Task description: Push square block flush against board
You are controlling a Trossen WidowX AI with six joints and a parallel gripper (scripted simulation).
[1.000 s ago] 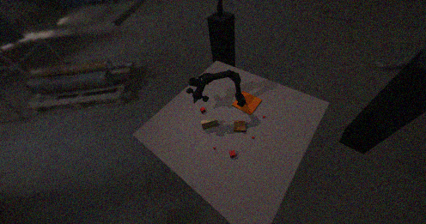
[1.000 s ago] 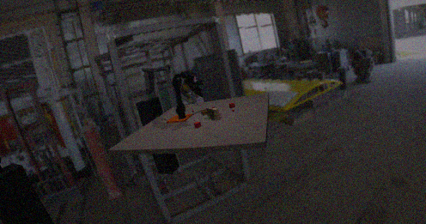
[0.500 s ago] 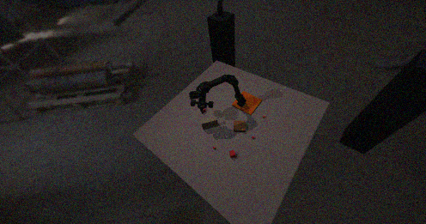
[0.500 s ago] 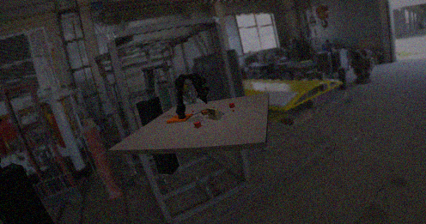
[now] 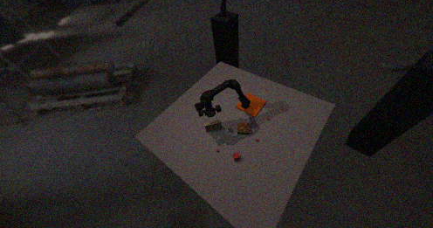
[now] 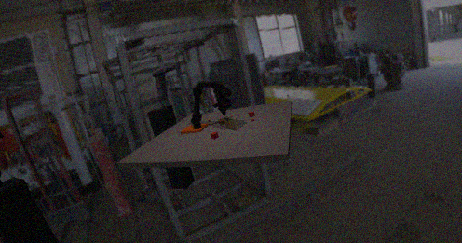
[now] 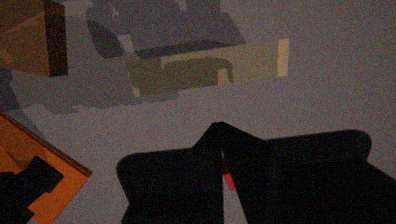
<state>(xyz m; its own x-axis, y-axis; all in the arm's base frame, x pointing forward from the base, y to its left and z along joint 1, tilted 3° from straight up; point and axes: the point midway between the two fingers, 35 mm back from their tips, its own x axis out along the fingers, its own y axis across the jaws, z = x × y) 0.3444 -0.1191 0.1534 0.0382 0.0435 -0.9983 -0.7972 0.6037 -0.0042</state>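
My gripper tip is now 8 cm above the board, 4 cm to the right of it and 2 cm short of it. From my gripper tip the other things lie so: square block (25 cm to the left, 13 cm behind, 11 cm below).
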